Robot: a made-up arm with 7 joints.
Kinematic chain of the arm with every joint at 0, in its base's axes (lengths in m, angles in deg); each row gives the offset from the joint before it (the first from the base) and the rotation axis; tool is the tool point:
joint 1: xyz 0 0 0 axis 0 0.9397 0.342
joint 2: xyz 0 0 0 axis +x
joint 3: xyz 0 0 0 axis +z
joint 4: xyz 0.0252 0 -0.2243 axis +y
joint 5: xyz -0.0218 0 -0.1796 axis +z
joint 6: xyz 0 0 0 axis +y
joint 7: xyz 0 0 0 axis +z
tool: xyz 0 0 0
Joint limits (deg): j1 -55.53..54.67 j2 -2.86..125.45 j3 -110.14..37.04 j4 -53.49..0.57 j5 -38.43..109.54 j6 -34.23..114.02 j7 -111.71..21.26
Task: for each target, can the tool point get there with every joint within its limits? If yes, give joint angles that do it. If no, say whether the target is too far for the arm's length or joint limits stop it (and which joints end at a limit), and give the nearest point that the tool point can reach.
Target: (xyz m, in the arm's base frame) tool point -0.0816 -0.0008 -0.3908
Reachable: yes | joints 18.04 15.61 -71.13 -35.36 22.86 -19.77 -26.39
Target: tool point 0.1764 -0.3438 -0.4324
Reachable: no: too far | nearest point 0.1371 -0.1852 -0.3062 | short by 0.206 m
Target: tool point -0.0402 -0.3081 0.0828
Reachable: no: joint limits stop it (at a limit: joint 1, joint 2, joint 3, joint 4) | nearest point -0.2467 -0.2174 -0.1949 | short by 0.358 m
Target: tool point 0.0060 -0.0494 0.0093
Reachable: no: joint limits stop it (at a limit: joint 1, joint 2, joint 4) | nearest point 0.2647 -0.2152 -0.1725 | short by 0.357 m
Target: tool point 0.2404 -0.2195 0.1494
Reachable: no: joint limits stop it (at a limit: joint 1, joint 2, joint 4) | nearest point 0.3312 -0.1567 -0.1089 | short by 0.281 m
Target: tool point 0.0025 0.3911 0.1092
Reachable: yes | joints 24.46 109.16 -54.67 -7.23 39.16 9.42 -31.67
